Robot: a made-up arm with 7 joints. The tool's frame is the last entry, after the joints.
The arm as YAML. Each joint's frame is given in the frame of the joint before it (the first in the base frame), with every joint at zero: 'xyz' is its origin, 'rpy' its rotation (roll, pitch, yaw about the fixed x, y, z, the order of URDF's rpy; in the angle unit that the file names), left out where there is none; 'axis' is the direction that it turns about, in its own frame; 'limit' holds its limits. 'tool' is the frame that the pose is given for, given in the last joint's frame.
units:
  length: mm
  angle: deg
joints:
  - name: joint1
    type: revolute
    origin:
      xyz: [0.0, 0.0, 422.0]
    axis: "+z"
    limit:
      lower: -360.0
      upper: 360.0
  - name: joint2
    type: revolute
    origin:
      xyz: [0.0, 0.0, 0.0]
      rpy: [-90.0, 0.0, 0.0]
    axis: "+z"
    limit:
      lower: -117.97
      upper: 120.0
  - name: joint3
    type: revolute
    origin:
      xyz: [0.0, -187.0, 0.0]
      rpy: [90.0, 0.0, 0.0]
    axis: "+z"
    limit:
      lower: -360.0
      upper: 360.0
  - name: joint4
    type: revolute
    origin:
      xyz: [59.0, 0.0, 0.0]
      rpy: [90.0, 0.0, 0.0]
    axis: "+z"
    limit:
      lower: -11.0
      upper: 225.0
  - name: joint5
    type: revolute
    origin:
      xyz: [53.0, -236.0, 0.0]
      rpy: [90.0, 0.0, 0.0]
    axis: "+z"
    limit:
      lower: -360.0
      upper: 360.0
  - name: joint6
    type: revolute
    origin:
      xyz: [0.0, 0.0, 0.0]
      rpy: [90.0, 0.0, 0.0]
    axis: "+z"
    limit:
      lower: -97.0
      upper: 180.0
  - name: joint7
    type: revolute
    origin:
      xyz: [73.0, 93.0, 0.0]
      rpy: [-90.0, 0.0, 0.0]
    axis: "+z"
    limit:
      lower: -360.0
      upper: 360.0
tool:
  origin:
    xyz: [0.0, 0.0, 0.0]
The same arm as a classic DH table. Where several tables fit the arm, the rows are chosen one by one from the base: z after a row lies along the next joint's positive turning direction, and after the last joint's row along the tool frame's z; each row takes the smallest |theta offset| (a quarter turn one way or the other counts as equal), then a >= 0, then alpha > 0; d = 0 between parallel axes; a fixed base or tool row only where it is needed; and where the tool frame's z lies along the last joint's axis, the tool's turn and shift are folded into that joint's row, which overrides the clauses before.
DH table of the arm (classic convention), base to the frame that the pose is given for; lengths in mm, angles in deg. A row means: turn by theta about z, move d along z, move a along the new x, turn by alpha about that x. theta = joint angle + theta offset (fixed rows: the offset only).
joint1: theta offset 0.00  d 422.0  a 0.0  alpha -90.00
joint2: theta offset 0.00  d 0.0  a 0.0  alpha 90.00
joint3: theta offset 0.00  d 187.0  a 59.0  alpha 90.00
joint4: theta offset 0.00  d 0.0  a 53.0  alpha 90.00
joint5: theta offset 0.00  d 236.0  a 0.0  alpha 90.00
joint6: theta offset 0.00  d 0.0  a 73.0  alpha -90.00
joint7: theta offset 0.00  d 93.0  a 0.0  alpha 0.00
Joint limits (deg, base to tool): -360.00..360.00 -117.97..120.00 -360.00..360.00 -11.00..225.00 -360.00..360.00 -97.00..180.00 -360.00..360.00

